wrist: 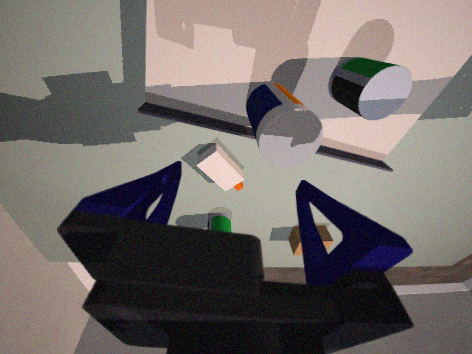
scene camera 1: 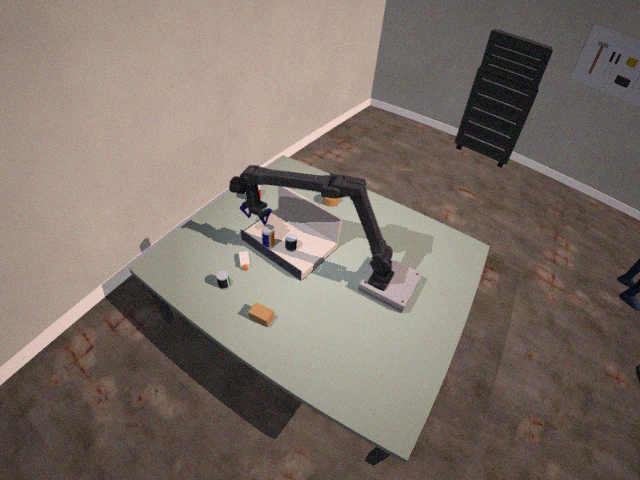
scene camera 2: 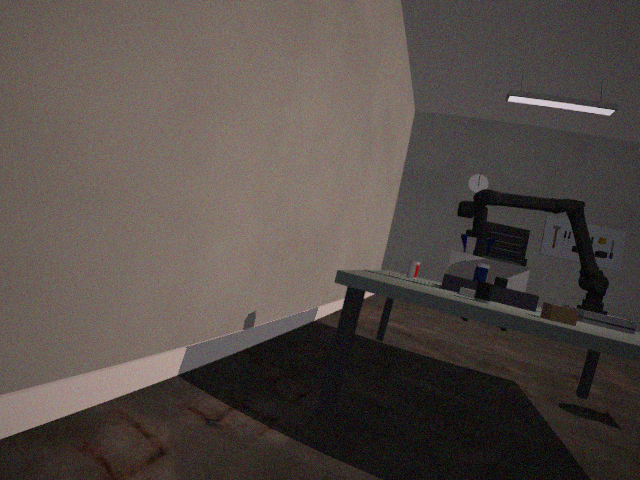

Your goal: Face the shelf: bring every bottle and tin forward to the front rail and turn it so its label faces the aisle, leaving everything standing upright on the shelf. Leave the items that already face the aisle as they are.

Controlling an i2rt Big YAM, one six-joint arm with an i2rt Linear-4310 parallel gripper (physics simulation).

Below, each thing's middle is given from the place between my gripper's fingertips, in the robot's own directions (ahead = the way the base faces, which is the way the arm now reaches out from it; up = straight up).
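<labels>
My gripper: 10 cm past the shelf (scene camera 1: 313,247), 12 cm to the left of it, 9 cm above it. From my hand: dark front rail (scene camera 2: 527,301), 2 cm to the left, 8 cm behind, 15 cm below; shelf back panel (scene camera 1: 327,223), 11 cm behind, 26 cm to the right, 9 cm below; small white-and-orange bottle (wrist: 214,162), 11 cm to the left, 17 cm below.
</labels>
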